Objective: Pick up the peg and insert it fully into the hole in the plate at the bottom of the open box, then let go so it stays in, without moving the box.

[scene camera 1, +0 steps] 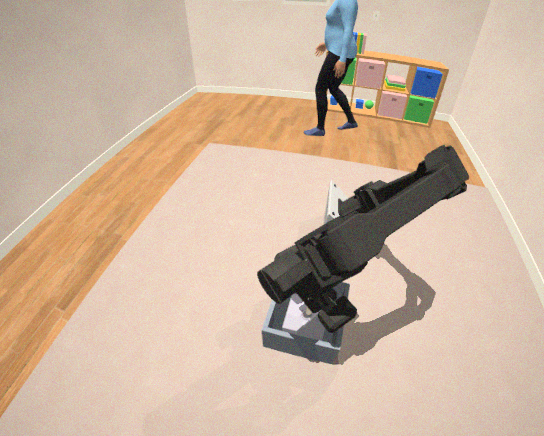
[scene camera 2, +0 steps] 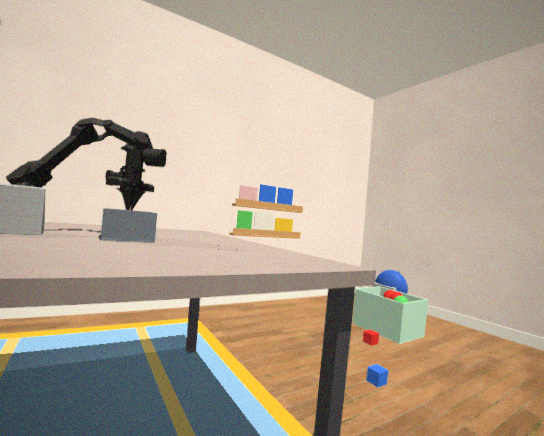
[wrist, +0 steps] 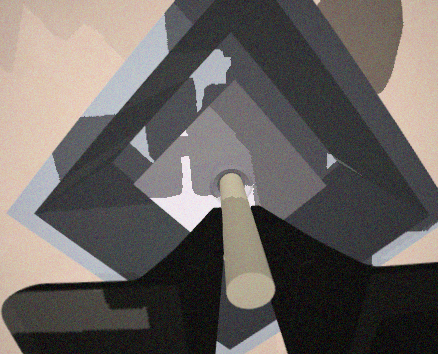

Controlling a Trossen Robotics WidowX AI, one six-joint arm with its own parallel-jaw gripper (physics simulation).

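Frame: origin at the arm's base, x ahead, y left, z up, level; millimetres.
Where they show: gripper, between the fingertips: (scene camera 1: 309,305) (scene camera 2: 129,210) (wrist: 236,215); arm's base, origin of its link: (scene camera 1: 344,212) (scene camera 2: 19,200).
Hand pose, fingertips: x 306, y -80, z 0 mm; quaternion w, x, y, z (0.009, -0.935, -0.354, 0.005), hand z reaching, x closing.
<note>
Each offset is from my fingertips to the top centre of the thing. "spot": to the spot under its first point. Level surfaces: height alone.
My gripper (scene camera 2: 130,208) (wrist: 236,215) is shut on the tan peg {dx -2, dy +2, dz +47 mm} (wrist: 242,255) (scene camera 1: 307,312). The fingertips are at about the rim height of the grey open box {dx +1, dy +0, dz -1 mm} (scene camera 1: 300,346) (scene camera 2: 129,226) (wrist: 65,200). In the wrist view the peg's far end overlaps the round hole {spot: dx -5, dy -7, dz -48 mm} (wrist: 217,183) in the light plate {dx +1, dy +0, dz -38 mm} (wrist: 290,180) (scene camera 1: 294,321) at the box's bottom. A dark crescent of the hole shows at the peg's upper left. Whether the end is inside the hole or just above it is unclear. The box hides the peg's lower part in scene camera 2.
The box's walls surround the gripper's fingertips on the table {dz -99 mm} (scene camera 1: 175,280) (scene camera 2: 200,265). A pale block (scene camera 2: 22,210) stands under the arm's base. Behind are a walking person (scene camera 1: 340,35) and a shelf unit (scene camera 1: 400,58). A green bin (scene camera 2: 380,315) stands on the floor.
</note>
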